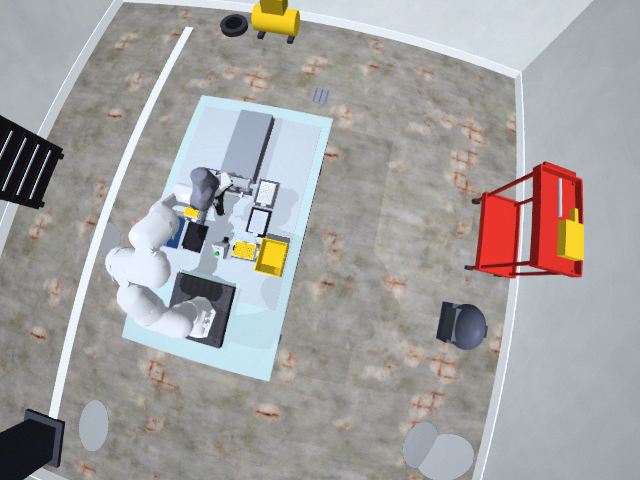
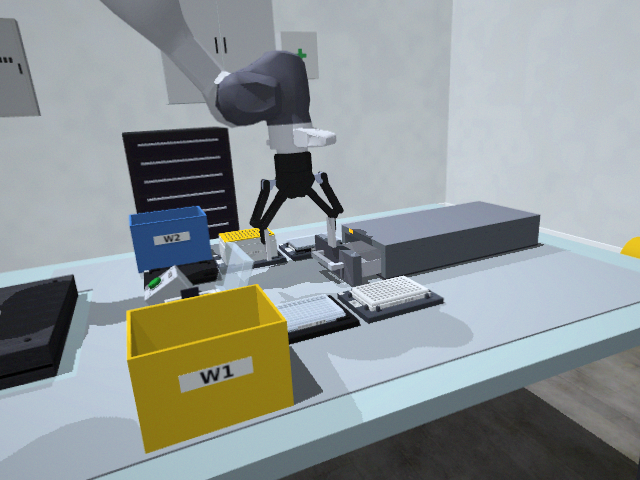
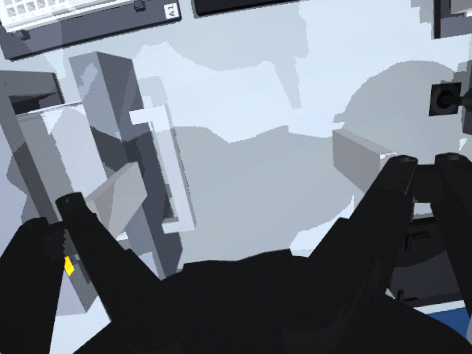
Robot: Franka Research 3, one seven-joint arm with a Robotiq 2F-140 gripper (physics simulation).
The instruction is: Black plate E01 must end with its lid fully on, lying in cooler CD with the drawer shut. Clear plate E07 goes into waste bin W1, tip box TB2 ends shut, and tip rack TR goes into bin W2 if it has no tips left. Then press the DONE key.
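Observation:
My gripper (image 2: 299, 241) (image 3: 236, 163) is open and empty, low at the cooler drawer. One finger is over the drawer front (image 2: 353, 267) (image 3: 112, 100); the handle (image 3: 172, 170) lies between the fingers. The drawer stands partly out of the grey cooler (image 1: 248, 144) (image 2: 460, 229). A pale plate (image 1: 258, 221) (image 2: 315, 311), apparently clear, sits on a black nest. A yellow-topped rack (image 1: 191, 211) (image 2: 247, 235) stands behind the gripper; another yellow-topped box (image 1: 244, 250) is beside yellow bin W1 (image 1: 271, 257) (image 2: 217, 374). Blue W2 (image 2: 170, 237) and the green key (image 1: 217, 253) (image 2: 154, 282) show. I cannot identify E01.
A white plate (image 1: 266, 192) (image 2: 390, 291) sits on a nest in front of the drawer. A clear upright panel (image 2: 236, 264) stands behind W1. A further nest (image 2: 297, 251) lies behind the gripper. A black base (image 1: 222, 310) (image 2: 38, 310) is at the other end of the table.

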